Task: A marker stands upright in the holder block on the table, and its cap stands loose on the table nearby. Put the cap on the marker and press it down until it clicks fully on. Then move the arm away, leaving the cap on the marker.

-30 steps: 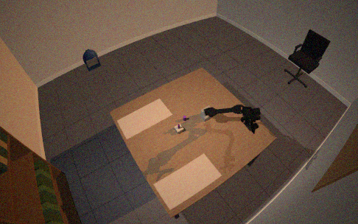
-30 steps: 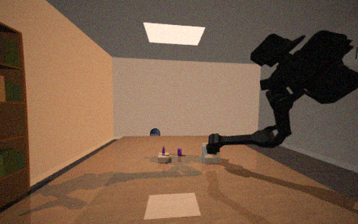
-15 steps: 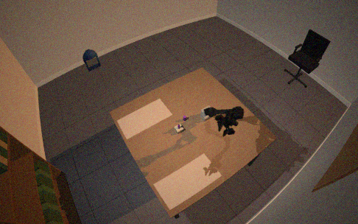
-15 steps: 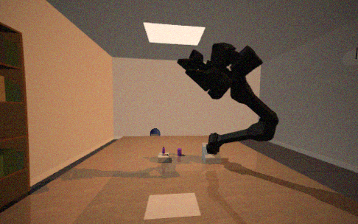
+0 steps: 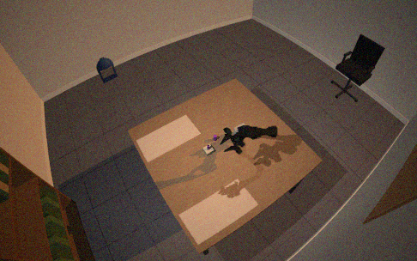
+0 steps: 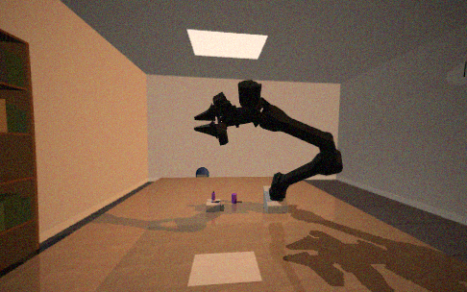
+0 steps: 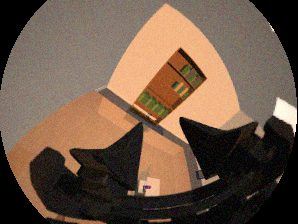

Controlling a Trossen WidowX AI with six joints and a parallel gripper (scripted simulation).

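The purple cap lies 39 cm below my gripper tip, 34 cm to the right of it and 14 cm behind it. Round my gripper tip: holder block: 40 cm below, 26 cm to the right, 3 cm behind; then purple marker: 35 cm below, 26 cm to the right, 3 cm behind.
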